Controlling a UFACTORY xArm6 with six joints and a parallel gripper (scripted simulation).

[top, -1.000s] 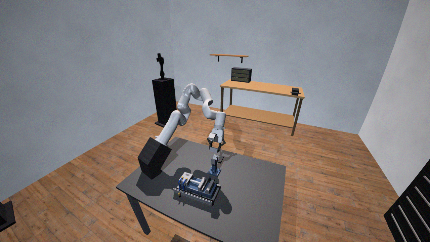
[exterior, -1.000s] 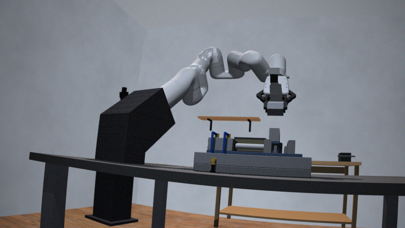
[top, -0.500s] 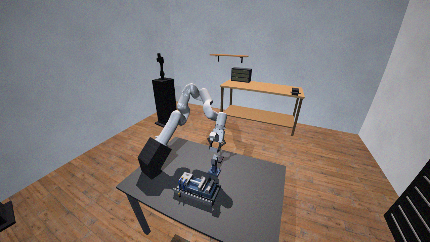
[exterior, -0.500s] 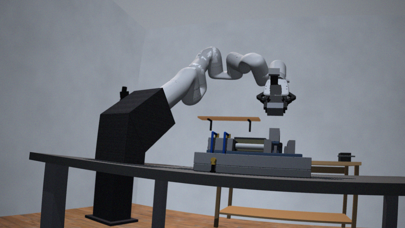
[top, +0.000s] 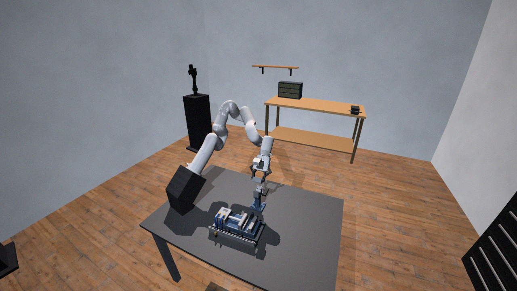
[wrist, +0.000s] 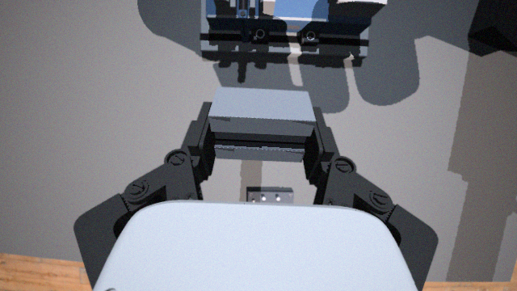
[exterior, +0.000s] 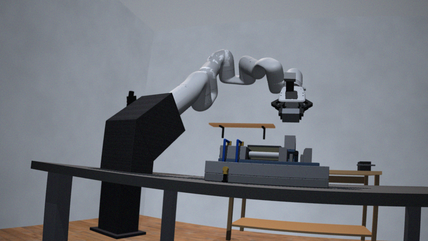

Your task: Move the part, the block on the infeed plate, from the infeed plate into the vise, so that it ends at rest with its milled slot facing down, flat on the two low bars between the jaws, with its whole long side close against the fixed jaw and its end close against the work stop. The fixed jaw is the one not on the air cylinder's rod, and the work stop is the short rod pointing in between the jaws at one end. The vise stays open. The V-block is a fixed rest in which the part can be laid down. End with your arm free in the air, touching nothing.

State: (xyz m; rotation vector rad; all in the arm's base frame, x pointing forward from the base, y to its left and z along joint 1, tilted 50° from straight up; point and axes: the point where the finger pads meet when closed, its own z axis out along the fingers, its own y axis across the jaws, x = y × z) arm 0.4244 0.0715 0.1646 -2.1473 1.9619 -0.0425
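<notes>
The part is right at my hand. From my hand the other things lie so: moving jaw: 220 mm to the right, 170 mm below, 40 mm ahead; then work stop: 170 mm to the right, 150 mm below, 60 mm ahead; then fixed jaw: 210 mm to the right, 170 mm below, 100 mm ahead.
</notes>
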